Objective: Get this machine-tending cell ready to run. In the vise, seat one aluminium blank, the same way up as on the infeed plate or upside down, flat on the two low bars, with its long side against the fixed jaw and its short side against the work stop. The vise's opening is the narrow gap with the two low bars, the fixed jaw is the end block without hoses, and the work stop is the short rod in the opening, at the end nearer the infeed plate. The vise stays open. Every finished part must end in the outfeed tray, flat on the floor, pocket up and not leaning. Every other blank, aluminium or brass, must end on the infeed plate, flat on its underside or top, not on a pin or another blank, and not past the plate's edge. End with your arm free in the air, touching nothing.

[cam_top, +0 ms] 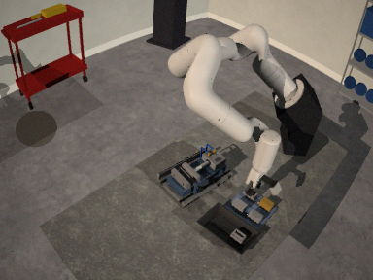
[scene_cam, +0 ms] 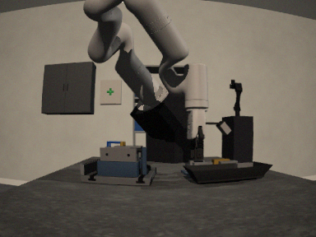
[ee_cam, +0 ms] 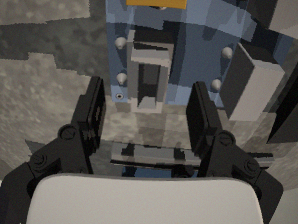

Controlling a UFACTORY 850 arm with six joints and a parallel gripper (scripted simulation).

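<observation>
Now: the brass blank 2 cm ahead of my hand, 9 cm to the left of it and 4 cm below it. From my hand the other things lie so: vise: 4 cm ahead, 26 cm to the right, 2 cm below.
</observation>
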